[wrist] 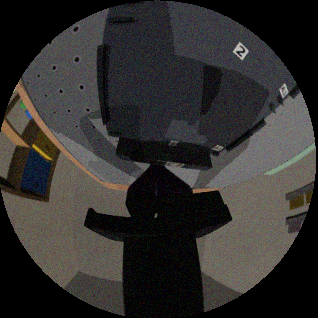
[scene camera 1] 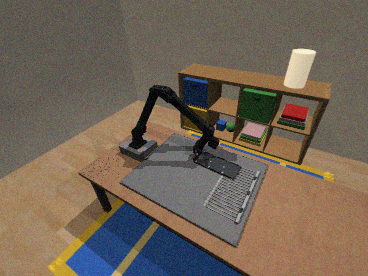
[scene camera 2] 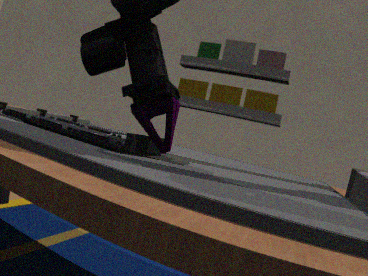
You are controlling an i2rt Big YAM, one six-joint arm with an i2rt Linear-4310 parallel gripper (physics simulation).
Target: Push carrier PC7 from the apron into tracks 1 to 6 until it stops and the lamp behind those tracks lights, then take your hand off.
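Places are measured from the arm's base along level axes (x ahead, y left, z up), in metres.
Pixels of known places: gripper, fingertip midpoint: (wrist: 154, 161) (scene camera 1: 194, 153) (scene camera 2: 165, 152); arm's base at its link origin: (scene camera 1: 138, 144).
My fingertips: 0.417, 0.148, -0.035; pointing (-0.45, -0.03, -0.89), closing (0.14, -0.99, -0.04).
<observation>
For each thing: its middle in the pictures, then the offset to it from my fingertips, as dx, dy, dz. "pt": a spot on its surface instead. Level surfaces: height alone.
- Carrier PC7 at the middle of its body: (scene camera 2: 78, 126) (scene camera 1: 216, 163) +0.193, -0.021, +0.002
- grey board at its surface level: dz -0.013
- raised end bar at a spot on its surface: (wrist: 162, 152) pt +0.042, +0.000, +0.008
Carrier PC7 (scene camera 1: 218, 165) (scene camera 2: 137, 143) (wrist: 142, 75) is a long dark plate lying flat on the grey board (scene camera 1: 170, 180); its right end meets the upper left corner of the slatted tracks (scene camera 1: 232, 195) in scene camera 1. The raised end bar (wrist: 162, 152) crosses its near end. My gripper (scene camera 1: 196, 157) (scene camera 2: 165, 151) (wrist: 154, 161) is shut and empty, with its tips low at the outside of that end bar, close against it; contact is hard to make out. A rail (scene camera 1: 244, 207) with small dark blocks stands behind the tracks. No lit lamp can be made out.
The arm's base (scene camera 1: 138, 148) stands at the board's left. A wooden shelf unit (scene camera 1: 240, 76) with bins and a white cylinder (scene camera 1: 300, 68) stands behind the table. Two wall shelves (scene camera 2: 235, 70) show in scene camera 2.
</observation>
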